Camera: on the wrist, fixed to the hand. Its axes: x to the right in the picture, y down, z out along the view.
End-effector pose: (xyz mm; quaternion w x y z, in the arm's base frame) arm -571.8 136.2 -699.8 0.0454 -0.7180 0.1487 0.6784
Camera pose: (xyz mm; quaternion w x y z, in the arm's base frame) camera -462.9 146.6 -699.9 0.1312 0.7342 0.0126 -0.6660
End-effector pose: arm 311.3 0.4 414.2 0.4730 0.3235 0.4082 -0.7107
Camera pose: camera 280.6 98.4 376.6 0.5203 0.2310 0.5815 -0.5812
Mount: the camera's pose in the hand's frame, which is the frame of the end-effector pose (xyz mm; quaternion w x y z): 2.3 -39.9 -101.8 0.9712 -0.2351 0.0388 0.0010
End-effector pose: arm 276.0 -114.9 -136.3 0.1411 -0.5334 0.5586 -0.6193
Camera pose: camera 208.6 -48.2 -81.9 0.0094 0.5266 -0.6941 0.4907
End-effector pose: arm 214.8 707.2 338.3 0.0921 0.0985 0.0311 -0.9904
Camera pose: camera 224.3 754.1 239.9 0.1124 0.1125 0.2665 -0.9506
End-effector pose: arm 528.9 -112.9 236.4 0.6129 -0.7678 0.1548 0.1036
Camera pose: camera 542.5 -204.2 295.0 0.4087 -0.8937 0.1505 0.1078
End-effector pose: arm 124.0 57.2 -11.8 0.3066 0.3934 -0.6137 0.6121
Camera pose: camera 146.4 160.3 16.9 0.4134 0.2856 -0.7284 0.4657
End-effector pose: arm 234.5 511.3 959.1 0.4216 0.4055 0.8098 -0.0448
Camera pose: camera 140.2 528.3 1011.9 0.4734 0.2973 0.8130 0.1630
